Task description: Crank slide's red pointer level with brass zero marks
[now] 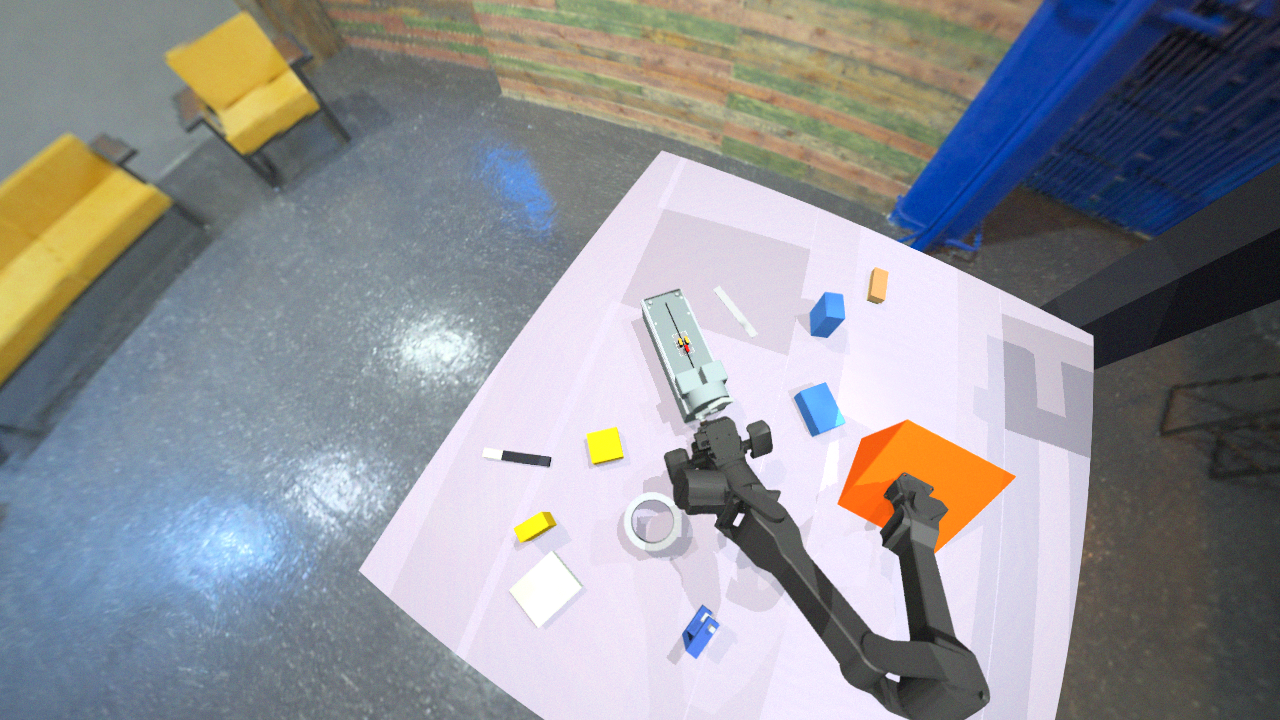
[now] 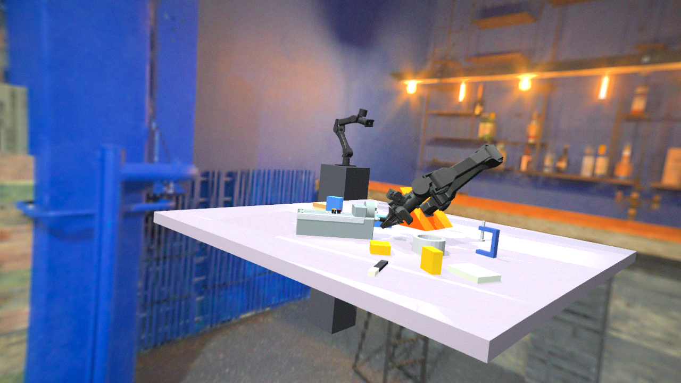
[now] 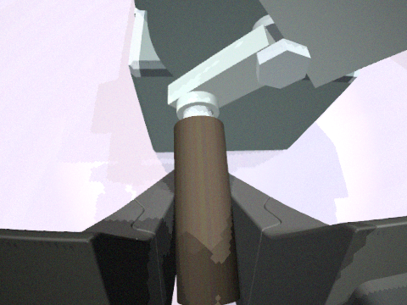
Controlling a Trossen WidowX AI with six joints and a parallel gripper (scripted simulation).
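Now: the brown crank handle 3 cm above my gripper tip, 1 cm to the left of it and 1 cm behind it. From my gripper tip the other things lie so: metal strip 29 cm to the right, 6 cm ahead, 4 cm below; then blue clamp 31 cm to the left, 15 cm behind, 1 cm above; then red pointer 11 cm to the right, 10 cm ahead, 4 cm above.
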